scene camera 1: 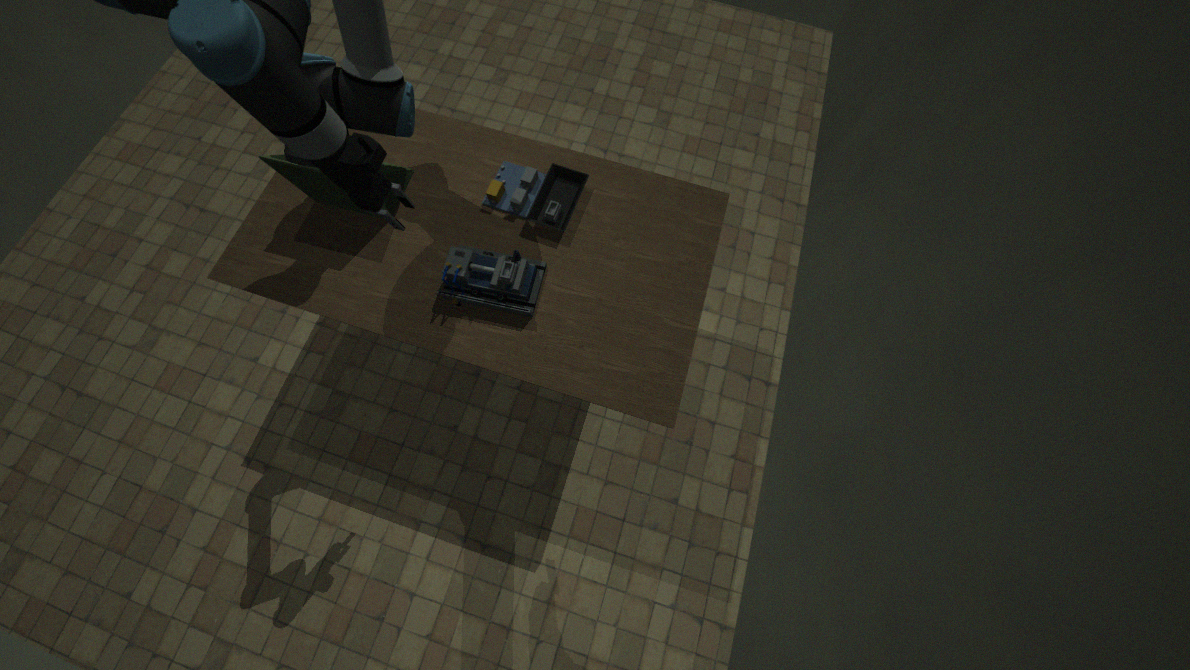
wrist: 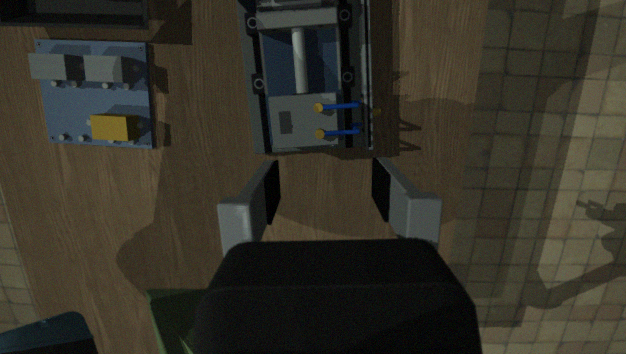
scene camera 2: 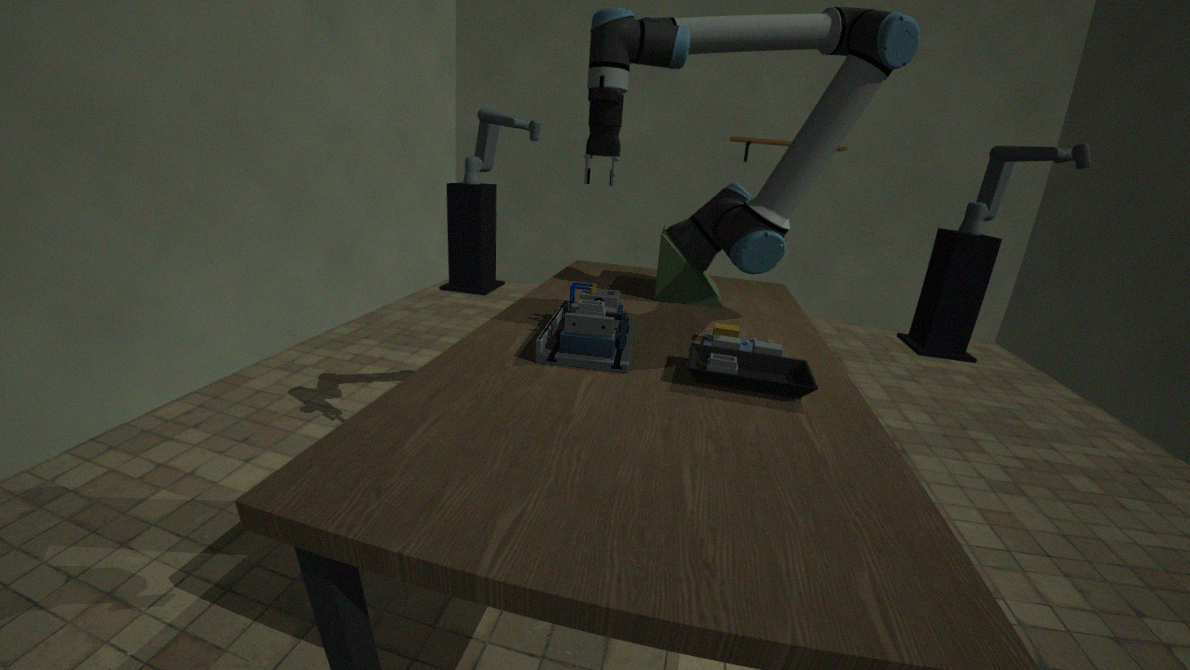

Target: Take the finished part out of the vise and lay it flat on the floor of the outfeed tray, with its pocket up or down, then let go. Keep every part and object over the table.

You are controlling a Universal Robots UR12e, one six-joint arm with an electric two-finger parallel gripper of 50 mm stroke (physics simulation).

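Frame: origin at the arm's base, x back, y left, z down, level; metres.
Seen in the pictures: gripper, fingertip midpoint: [scene camera 1: 405, 217] [wrist: 325, 178] [scene camera 2: 599, 184]; arm's base, link origin: [scene camera 2: 684, 251].
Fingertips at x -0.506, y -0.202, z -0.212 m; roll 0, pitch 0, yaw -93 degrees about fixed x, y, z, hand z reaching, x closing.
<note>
Pixels of each thing's middle, then the offset from my fingertips to it.
- finished part, body centre: [scene camera 2: 591, 310] [scene camera 1: 508, 272] dy +0.035, dx -0.166, dz +0.251 m
- vise, body centre: [wrist: 303, 50] [scene camera 2: 592, 322] [scene camera 1: 491, 275] dy +0.026, dx -0.100, dz +0.299 m
- light grey pocketed part, body centre: [scene camera 2: 722, 365] [scene camera 1: 552, 211] dy +0.318, dx -0.202, dz +0.319 m
- blue plate, body centre: [wrist: 95, 95] [scene camera 2: 743, 352] [scene camera 1: 515, 189] dy +0.378, dx -0.036, dz +0.344 m
- yellow block, body centre: [wrist: 116, 126] [scene camera 2: 725, 333] [scene camera 1: 495, 191] dy +0.334, dx +0.015, dz +0.322 m
The finished part [scene camera 1: 507, 270] [scene camera 2: 592, 306], light grey with a rectangular pocket, sits between the jaws of the vise [scene camera 1: 459, 253] [scene camera 2: 587, 343] [wrist: 302, 120]. In the wrist view the jaw area is cut by the top edge. The black outfeed tray [scene camera 1: 570, 187] [scene camera 2: 749, 381] [wrist: 100, 22] stands beside the vise, across a gap. Another light grey pocketed part [scene camera 1: 552, 211] [scene camera 2: 721, 362] lies in one end of it. My gripper [scene camera 1: 405, 214] [scene camera 2: 599, 182] [wrist: 325, 178] is open and empty, high above the table, towards the robot's base from the vise.
A blue plate [scene camera 1: 509, 178] [wrist: 95, 100] with pegs stands next to the tray, carrying two grey blocks and a yellow block [scene camera 1: 495, 189] [scene camera 2: 726, 330] [wrist: 112, 127]. Blue nozzles with yellow tips [wrist: 342, 106] [wrist: 342, 132] reach over the vise's near end. The green base wedge [scene camera 2: 682, 278] stands behind.
</note>
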